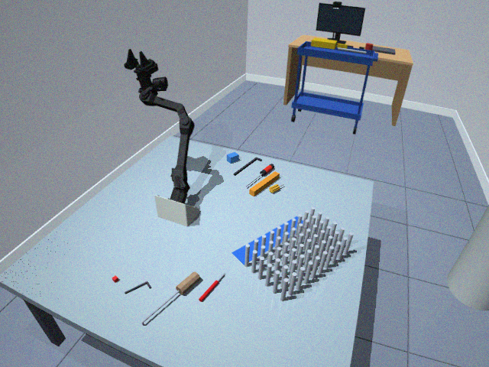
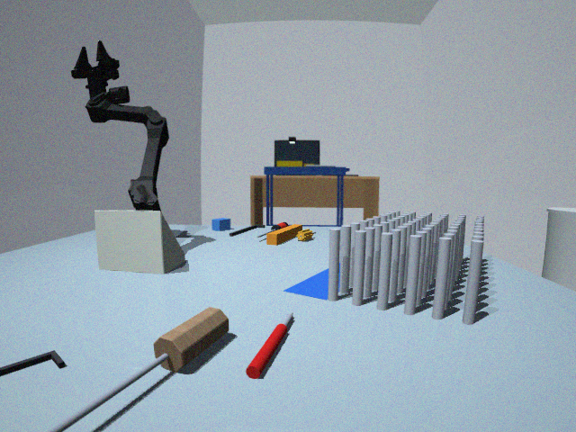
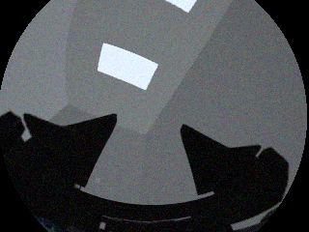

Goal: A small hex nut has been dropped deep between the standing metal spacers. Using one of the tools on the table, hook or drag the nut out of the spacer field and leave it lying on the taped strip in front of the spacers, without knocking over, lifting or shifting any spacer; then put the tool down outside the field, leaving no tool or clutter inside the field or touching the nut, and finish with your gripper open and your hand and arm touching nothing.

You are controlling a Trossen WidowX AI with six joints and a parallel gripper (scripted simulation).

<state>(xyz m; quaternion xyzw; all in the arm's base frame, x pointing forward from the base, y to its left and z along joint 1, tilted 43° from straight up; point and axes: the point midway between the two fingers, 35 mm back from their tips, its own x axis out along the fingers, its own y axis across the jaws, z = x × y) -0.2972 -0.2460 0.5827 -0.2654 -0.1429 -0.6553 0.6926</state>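
The pick tool is 660 mm ahead of my gripper tip, 620 mm to the right of it and 630 mm below it. Round my gripper tip: red cube (430 mm ahead, 650 mm to the right, 640 mm below); then orange block (610 mm ahead, 200 mm to the left, 630 mm below); then blue block (340 mm ahead, 320 mm to the left, 630 mm below).
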